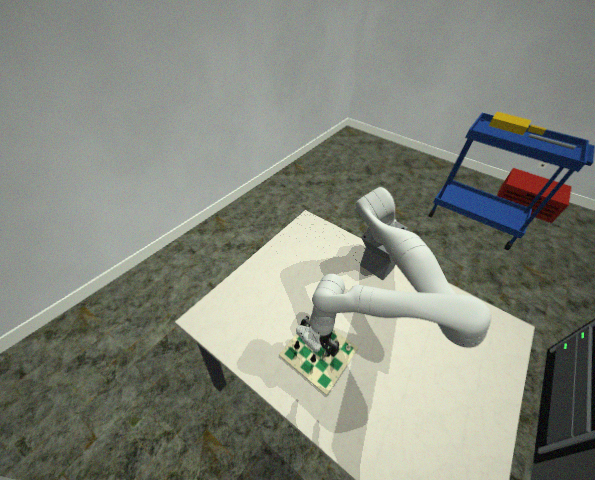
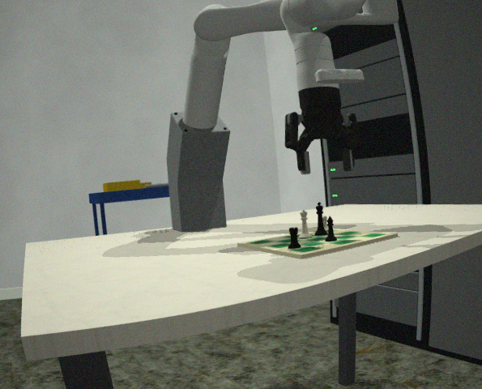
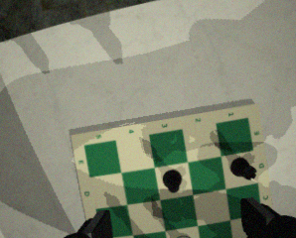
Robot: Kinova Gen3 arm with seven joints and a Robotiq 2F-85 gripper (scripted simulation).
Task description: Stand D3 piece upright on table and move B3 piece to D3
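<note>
Now: the chessboard 130 mm below my hand, 40 mm behind it and 10 mm to the right of it. The rest, counted from my hand: white pawn: 130 mm behind, 110 mm below, 50 mm to the left; then white piece: 100 mm below, 80 mm behind, 20 mm to the right; then tall black piece: 90 mm below, 90 mm behind, 20 mm to the left.
</note>
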